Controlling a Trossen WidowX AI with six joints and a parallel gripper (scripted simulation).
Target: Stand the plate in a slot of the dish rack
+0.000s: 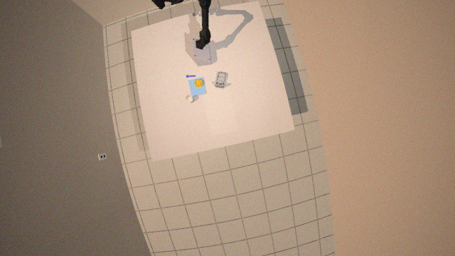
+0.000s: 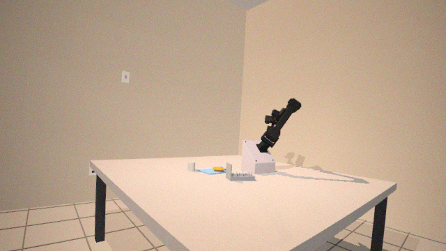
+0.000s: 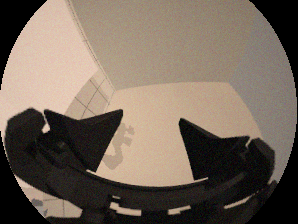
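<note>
Right now my gripper tip is 690 mm short of the yellow plate, 310 mm above it and 270 mm to the right of it. From my gripper tip the other things lie so: light blue mat (710 mm ahead, 330 mm below, 260 mm to the left); then grey dish rack (680 mm ahead, 470 mm to the left, 310 mm below); then blue spoon (610 mm ahead, 330 mm below, 200 mm to the left).
</note>
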